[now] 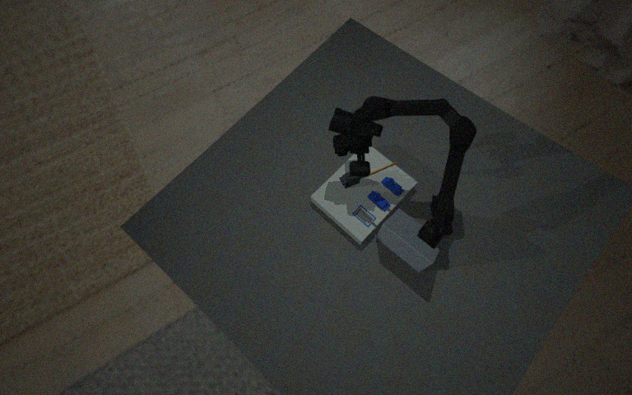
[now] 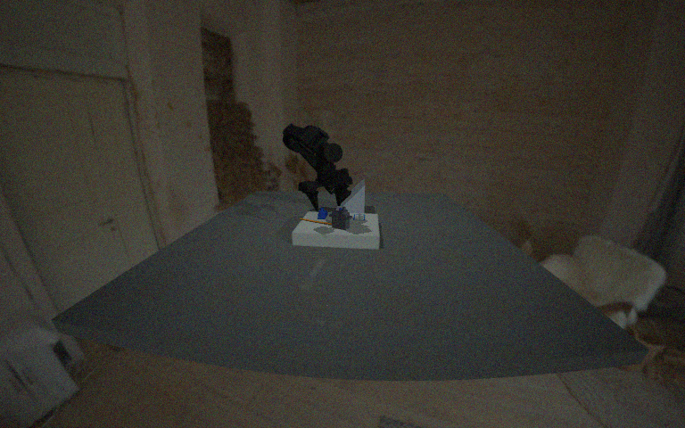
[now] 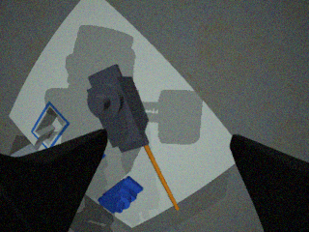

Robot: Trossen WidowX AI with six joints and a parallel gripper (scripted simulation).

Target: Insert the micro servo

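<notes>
Right now my gripper tip is 40 mm past the white deck, 30 mm to the right of it and 100 mm above it.
</notes>
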